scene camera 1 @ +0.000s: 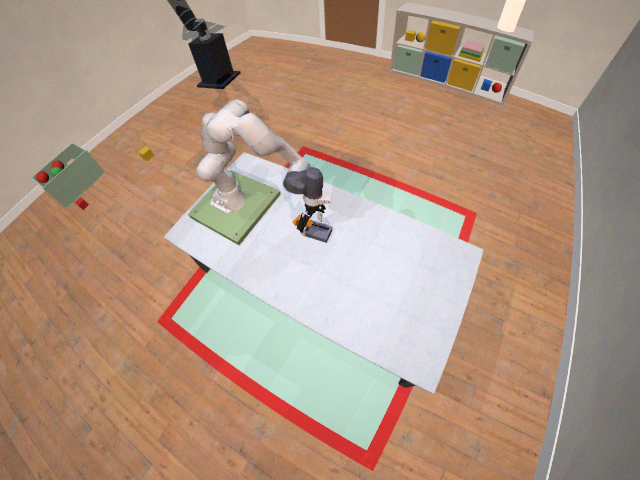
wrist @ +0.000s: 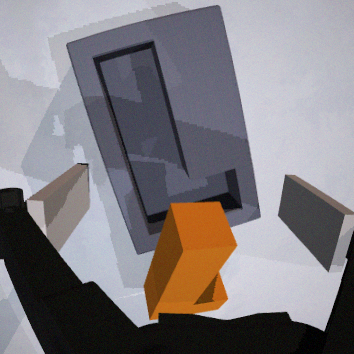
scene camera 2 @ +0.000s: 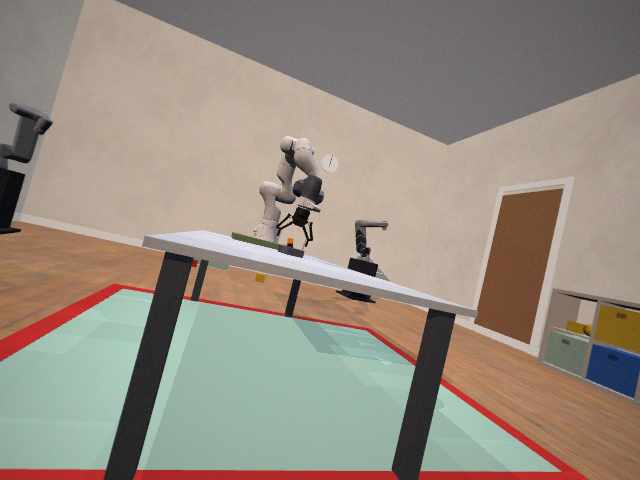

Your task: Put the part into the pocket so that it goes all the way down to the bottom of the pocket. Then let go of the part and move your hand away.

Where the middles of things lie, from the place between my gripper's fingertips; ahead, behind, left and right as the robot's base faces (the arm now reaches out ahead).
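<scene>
With the orange L-shaped part (wrist: 195,240) as my reference, I find my hand 1 cm below it, 5 cm past it and 2 cm to the right of it. The dark grey pocket block (wrist: 161,95), for its part, is 1 cm below my hand and 4 cm ahead of it.
</scene>
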